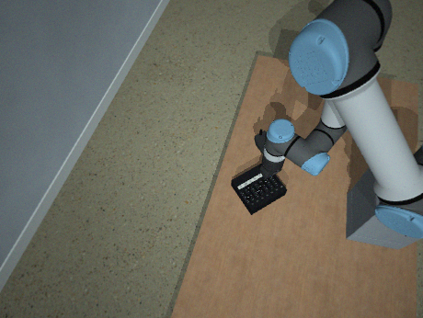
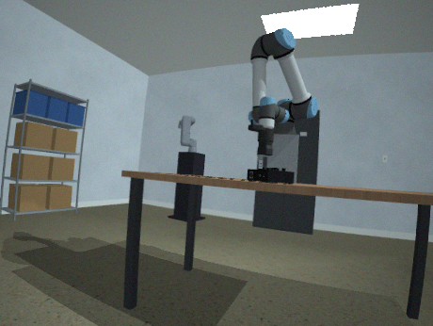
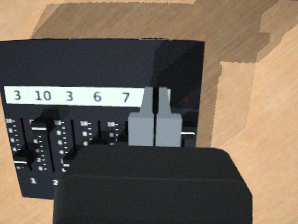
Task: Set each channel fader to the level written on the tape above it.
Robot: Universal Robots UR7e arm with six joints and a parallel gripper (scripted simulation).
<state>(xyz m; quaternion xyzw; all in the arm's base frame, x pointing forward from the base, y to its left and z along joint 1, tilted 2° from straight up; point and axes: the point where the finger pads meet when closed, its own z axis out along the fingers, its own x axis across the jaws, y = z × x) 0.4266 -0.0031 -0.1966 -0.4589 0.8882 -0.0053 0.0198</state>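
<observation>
Right now the channel 6 cap is 20 mm behind my hand, 10 mm to the left of it and 10 mm below it. Round my hand: channel 5 cap: 40 mm to the left, 20 mm behind, 10 mm below; then channel 4 cap: 60 mm to the left, 10 mm below, 10 mm behind; then master cap: 30 mm behind, 10 mm to the right, 10 mm below.
</observation>
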